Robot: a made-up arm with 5 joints.
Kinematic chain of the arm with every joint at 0, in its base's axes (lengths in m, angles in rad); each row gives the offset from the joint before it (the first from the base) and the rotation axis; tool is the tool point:
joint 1: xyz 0 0 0.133 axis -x
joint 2: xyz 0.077 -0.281 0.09 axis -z
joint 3: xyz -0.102 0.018 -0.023 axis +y
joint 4: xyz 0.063 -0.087 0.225 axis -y
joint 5: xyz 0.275 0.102 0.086 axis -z
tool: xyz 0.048 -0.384 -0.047
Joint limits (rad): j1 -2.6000..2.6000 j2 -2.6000..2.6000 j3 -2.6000..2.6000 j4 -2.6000..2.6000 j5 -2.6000..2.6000
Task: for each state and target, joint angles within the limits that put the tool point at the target. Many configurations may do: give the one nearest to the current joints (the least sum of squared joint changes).
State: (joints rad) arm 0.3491 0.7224 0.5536 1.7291 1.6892
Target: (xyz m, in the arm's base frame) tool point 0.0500 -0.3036 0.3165
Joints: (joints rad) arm 0.1687 0.6618 0.6389 1.8310 1.4649
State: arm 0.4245 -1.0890 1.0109 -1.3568 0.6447
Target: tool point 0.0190 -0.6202 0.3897
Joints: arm 0.4694 -0.3270 1.2247 -1.6204 -0.0359
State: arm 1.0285 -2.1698 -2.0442 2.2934 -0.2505
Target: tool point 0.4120 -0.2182 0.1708
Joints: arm 1.3049 -2.6000 -2.5147 2.6000 0.4545
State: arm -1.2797 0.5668 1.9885 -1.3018 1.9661
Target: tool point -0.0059 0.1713 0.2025
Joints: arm -1.6362 0.0214 2.6000 -1.0377 2.6000
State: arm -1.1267 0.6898 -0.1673 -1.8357 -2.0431
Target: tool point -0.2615 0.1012 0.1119
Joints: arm -0.8405 -0.0852 0.2429 -2.1392 -2.4548
